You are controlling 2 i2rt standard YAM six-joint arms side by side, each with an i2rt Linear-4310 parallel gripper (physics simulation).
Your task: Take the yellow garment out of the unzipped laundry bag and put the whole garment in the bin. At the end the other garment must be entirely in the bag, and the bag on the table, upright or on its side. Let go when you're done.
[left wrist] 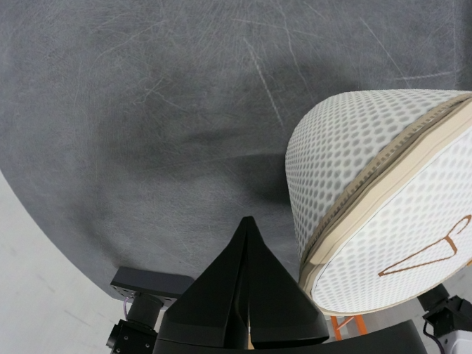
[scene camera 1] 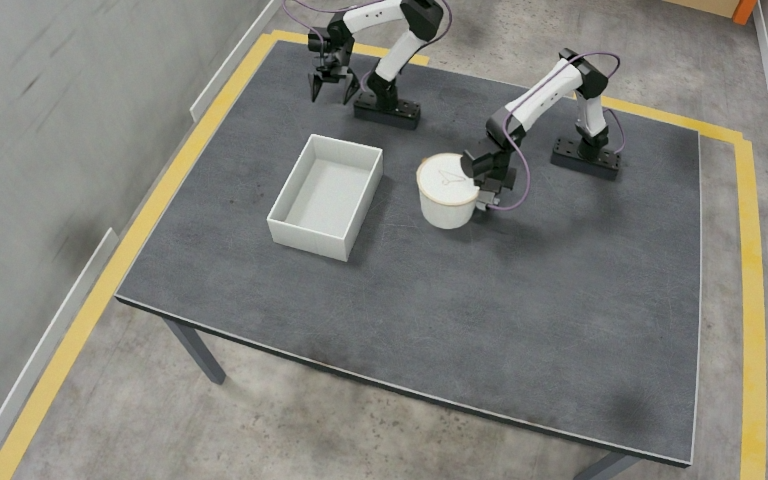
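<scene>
The white mesh laundry bag (scene camera 1: 447,212) (left wrist: 335,145) stands upright with its lid (scene camera 1: 444,186) (left wrist: 400,250) lying over the top. The lid has a tan rim and a hanger drawing. No yellow garment or other garment shows; the bag's inside is hidden. The white open bin (scene camera 1: 308,243) stands left of the bag, and no garment shows in it. My left gripper (left wrist: 248,222) is shut with its tips together, beside the lid's rim; its tips are hidden in the scene view. My right gripper (scene camera 1: 329,100) is open and empty above the table's back left.
The dark table (scene camera 1: 453,316) (left wrist: 150,125) carries both arms along its back edge. The right arm's base (scene camera 1: 386,112) stands behind the bin. The left arm's base (scene camera 1: 586,158) (left wrist: 152,282) stands behind and to the right of the bag. A grey wall (scene camera 1: 113,84) rises on the left.
</scene>
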